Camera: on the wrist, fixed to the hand. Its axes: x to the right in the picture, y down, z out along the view.
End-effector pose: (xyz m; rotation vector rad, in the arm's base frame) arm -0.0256 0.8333 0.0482 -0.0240 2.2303 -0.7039
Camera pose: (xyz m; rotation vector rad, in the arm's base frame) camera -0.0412 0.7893 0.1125 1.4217 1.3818 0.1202
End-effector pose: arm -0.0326 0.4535 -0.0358 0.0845 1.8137 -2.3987
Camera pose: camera -0.0211 0.4980 0.0290 0.8528 0.8432 -1.2162
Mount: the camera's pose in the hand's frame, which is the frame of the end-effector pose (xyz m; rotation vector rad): -0.0227 -0.0721 -0.0245 0.0744 -0.1912 1.5627
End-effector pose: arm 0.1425 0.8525 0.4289 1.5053 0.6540 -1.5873
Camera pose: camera 0.0938 0.9150 0.4352 1.2403 -0.6464 -0.4685
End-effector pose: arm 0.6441 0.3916 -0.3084 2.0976 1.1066 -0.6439
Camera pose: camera 0.5740 0.4281 -0.3007 2.1441 -0.7601 -0.0542
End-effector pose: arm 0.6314 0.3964 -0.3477 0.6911 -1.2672 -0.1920
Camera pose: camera 0.6637 0.3601 -0.4106 -0.3988 -1.6668 1.0874
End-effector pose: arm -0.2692 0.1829 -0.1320 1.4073 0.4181 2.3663
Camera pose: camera -0.2700 0.2355 -0.1915 -1.3068 0.5711 -1.6365
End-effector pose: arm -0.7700 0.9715 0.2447 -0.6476 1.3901 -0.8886
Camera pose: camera -0.8039 0.9545 0.3145 0.4650 1.2099 0.3773
